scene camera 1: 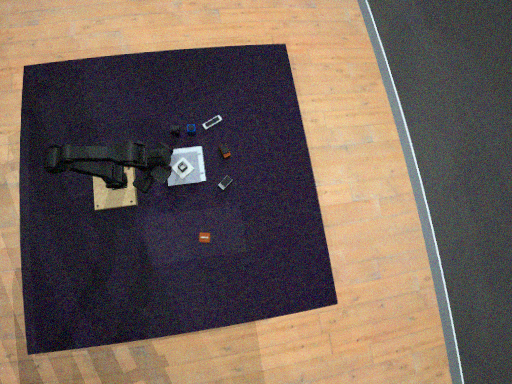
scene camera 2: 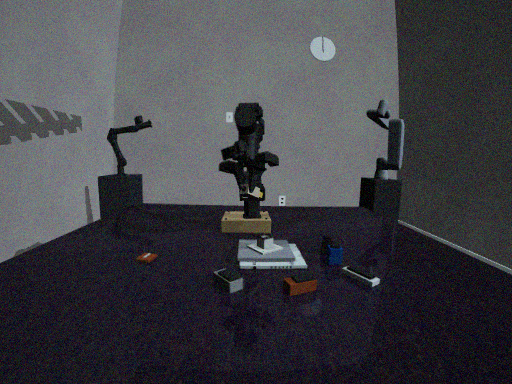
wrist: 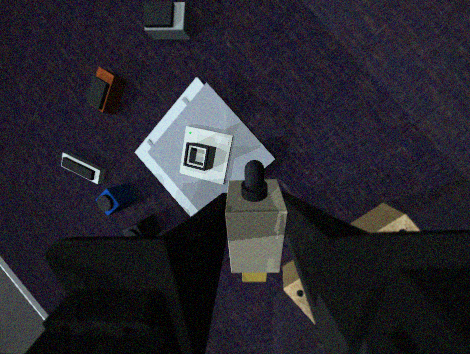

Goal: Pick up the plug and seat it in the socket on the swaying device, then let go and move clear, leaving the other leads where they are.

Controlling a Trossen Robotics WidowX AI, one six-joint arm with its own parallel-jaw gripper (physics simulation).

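Note:
The plug [scene camera 2: 255, 192] [wrist: 256, 230] has a pale body, a yellow tip and a black cable end. My gripper [wrist: 253, 198] is shut on it, with one finger on each side in the wrist view. In scene camera 2 the plug is held high above the mat, behind the device; in scene camera 1 the arm hides it. The device has a grey platform [scene camera 1: 194, 154] [scene camera 2: 286, 254] [wrist: 210, 102] on a white base. The socket [scene camera 1: 182, 166] [scene camera 2: 265, 242] [wrist: 198, 156] is a small box on a white square plate [wrist: 220, 150] on that platform. Plug and socket are apart.
A white strip [scene camera 1: 212, 122] [scene camera 2: 361, 276] [wrist: 80, 168], a blue block [scene camera 1: 191, 129] [scene camera 2: 335, 255], a black block [scene camera 1: 175, 130], an orange-and-black block [scene camera 1: 225, 151] [scene camera 2: 300, 286] and a grey-and-black block [scene camera 1: 225, 182] [scene camera 2: 229, 280] surround the device. An orange tile [scene camera 1: 204, 237] [scene camera 2: 147, 258] lies apart. The arm's wooden base [scene camera 1: 115, 200] [scene camera 2: 246, 225] is behind.

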